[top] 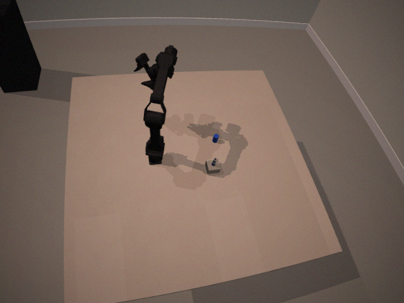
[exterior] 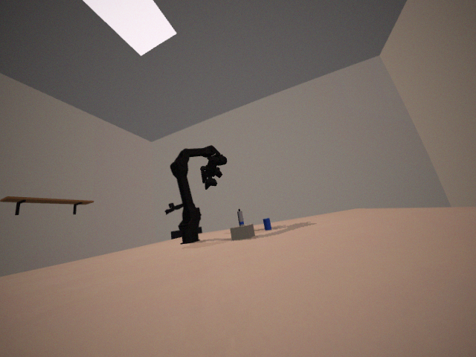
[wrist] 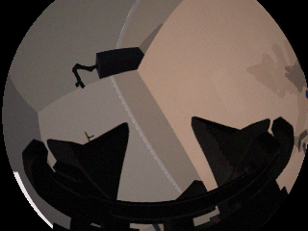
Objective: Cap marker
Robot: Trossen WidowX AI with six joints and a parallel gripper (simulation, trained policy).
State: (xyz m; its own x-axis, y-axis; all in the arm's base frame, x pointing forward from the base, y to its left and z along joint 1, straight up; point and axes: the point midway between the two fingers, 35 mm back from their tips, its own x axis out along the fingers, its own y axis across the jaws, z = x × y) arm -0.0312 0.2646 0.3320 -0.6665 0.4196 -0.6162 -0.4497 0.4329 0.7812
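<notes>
My gripper tip is now 40 cm short of the blue cap, 20 cm to the left of it and 29 cm above it. From my gripper tip the other things lie so: grey holder block: 34 cm ahead, 37 cm to the right, 29 cm below.
</notes>
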